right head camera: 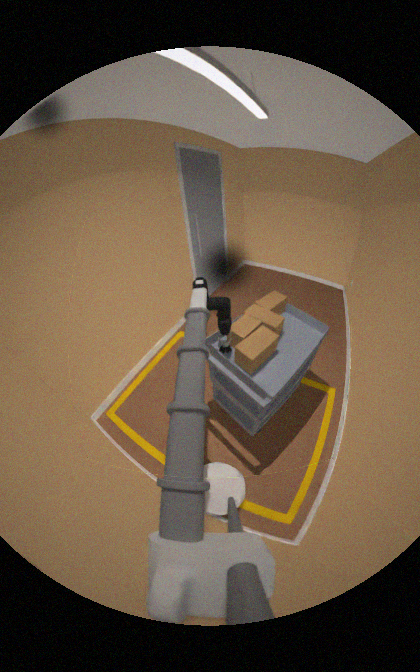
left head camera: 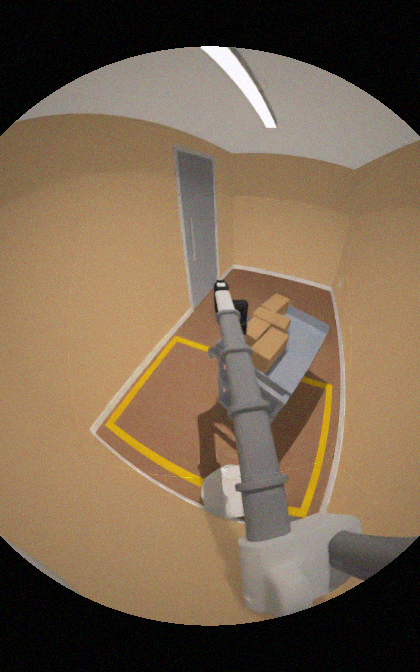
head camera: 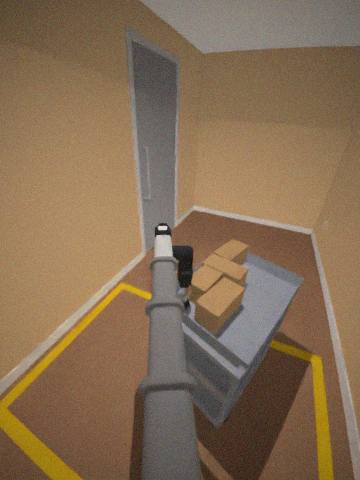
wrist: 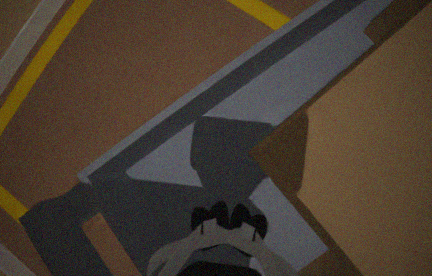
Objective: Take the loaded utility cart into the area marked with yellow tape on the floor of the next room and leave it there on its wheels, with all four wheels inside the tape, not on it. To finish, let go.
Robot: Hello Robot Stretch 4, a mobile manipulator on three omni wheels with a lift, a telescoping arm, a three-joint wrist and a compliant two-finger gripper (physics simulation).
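Frame: origin at the robot's base, x ahead, y left, z up, level; millimetres.
Seen in the pictures: gripper, fingertip midpoint: [wrist: 229, 218].
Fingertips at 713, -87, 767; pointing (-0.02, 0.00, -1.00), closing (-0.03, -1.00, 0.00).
A point is followed by its place in that frame, as x, y, z.
The blue-grey utility cart [head camera: 260, 320] {616, -426, 767} [left head camera: 302, 345] [right head camera: 300, 345] [wrist: 245, 97] {827, -92, 766} stands upright and askew, loaded with several cardboard boxes [head camera: 220, 302] {634, -229, 884} [left head camera: 270, 347] [right head camera: 257, 347] [wrist: 370, 150] {781, -154, 884}. Its near end is over the floor inside the yellow tape [head camera: 321, 425] {369, -945, -27} [left head camera: 110, 425] [right head camera: 111, 414] [wrist: 39, 65] {1078, 795, -27}. The far tape line passes behind and under it. Its far wheels are hidden, so I cannot tell which side of the line they are on. My gripper [head camera: 187, 303] {713, -87, 767} [right head camera: 225, 348] [wrist: 229, 218] {713, -87, 767} is shut and low over the top tray's near left corner, between rim and boxes. The arm hides it in the left head view.
A grey door [head camera: 156, 125] {2585, 41, 1473} [left head camera: 197, 210] [right head camera: 205, 200] is in the left wall beyond the tape. Walls with white skirting run close along both sides of the taped area. My round white base part [left head camera: 217, 492] [right head camera: 223, 489] overlaps the near tape line in view.
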